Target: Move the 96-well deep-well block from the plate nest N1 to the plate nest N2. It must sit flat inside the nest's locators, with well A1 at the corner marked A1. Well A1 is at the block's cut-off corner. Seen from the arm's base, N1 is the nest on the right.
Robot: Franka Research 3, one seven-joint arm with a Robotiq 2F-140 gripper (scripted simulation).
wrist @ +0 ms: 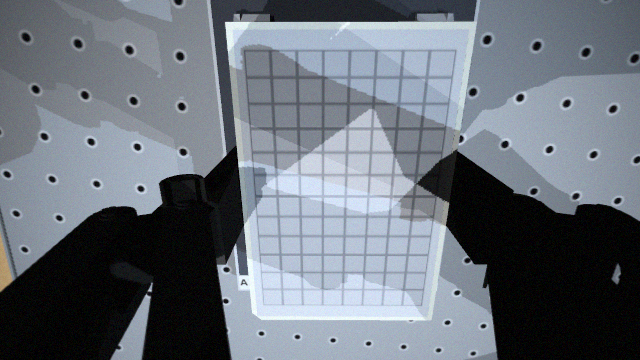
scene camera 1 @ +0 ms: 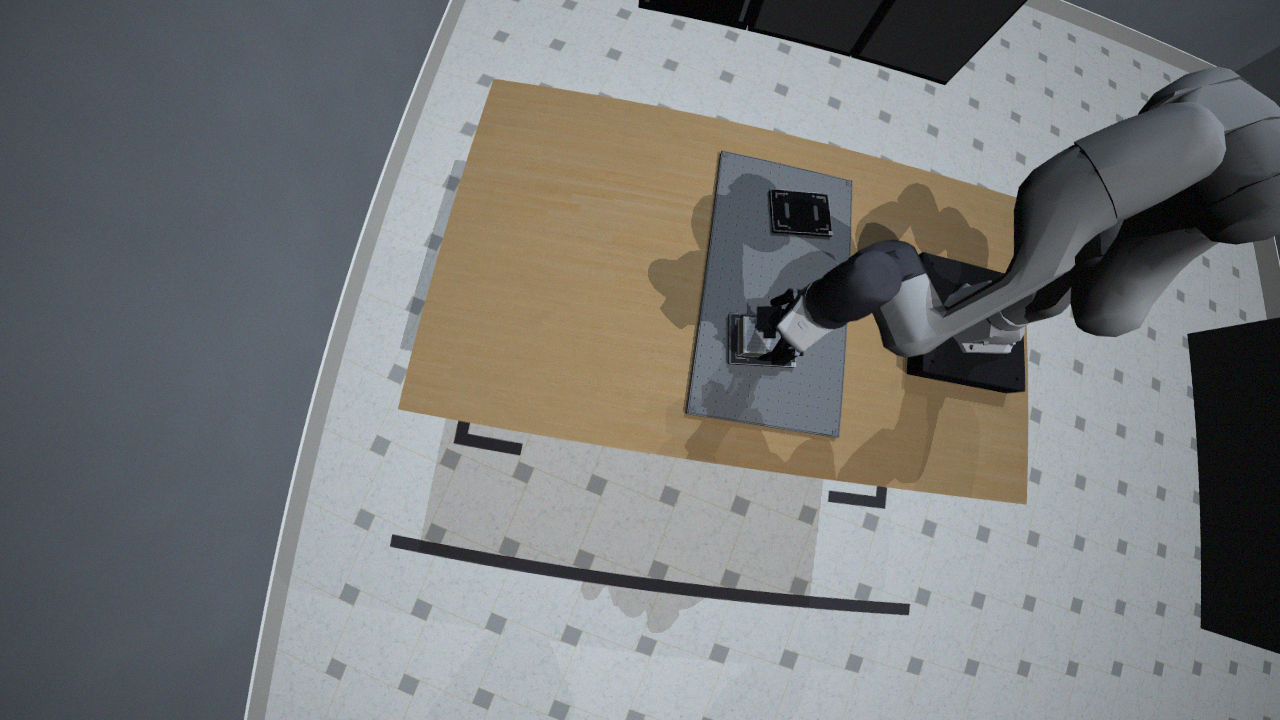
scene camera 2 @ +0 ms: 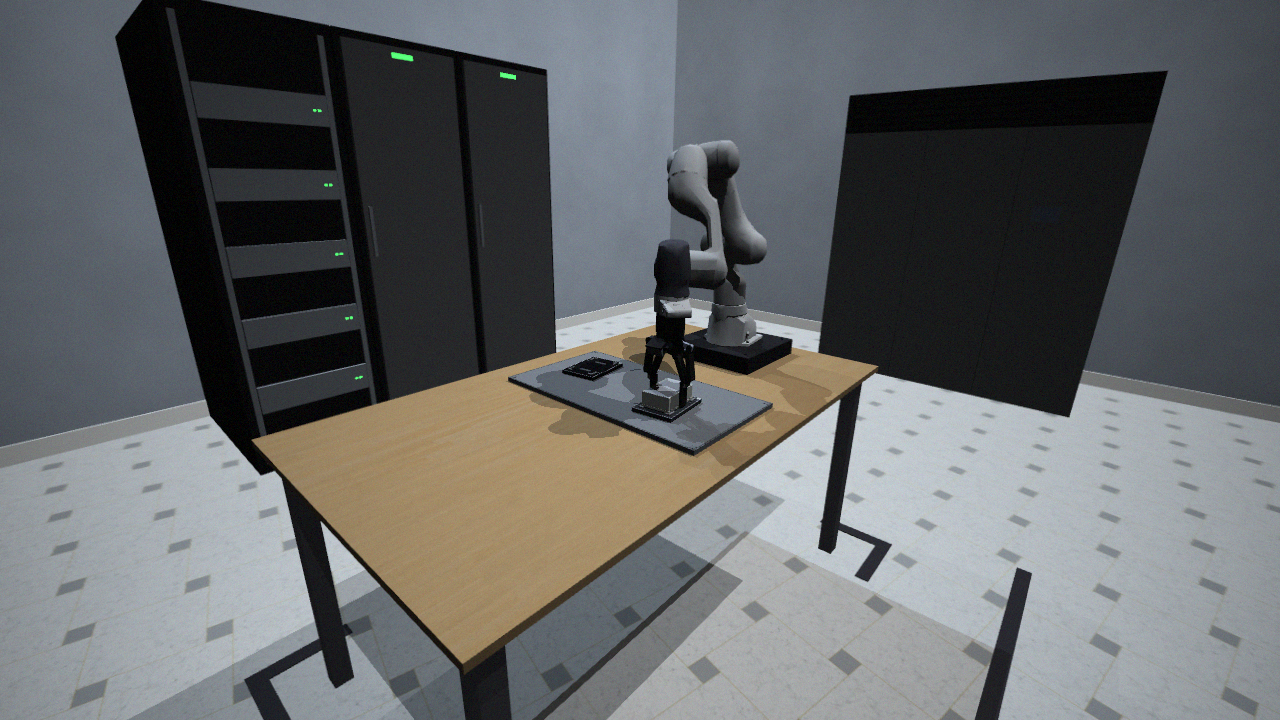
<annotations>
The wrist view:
my gripper: 340, 166
deep-well block: 347, 133
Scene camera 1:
my gripper: 763, 339
deep-well block: 750, 343
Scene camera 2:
my gripper: 667, 401
deep-well block: 664, 396
</annotations>
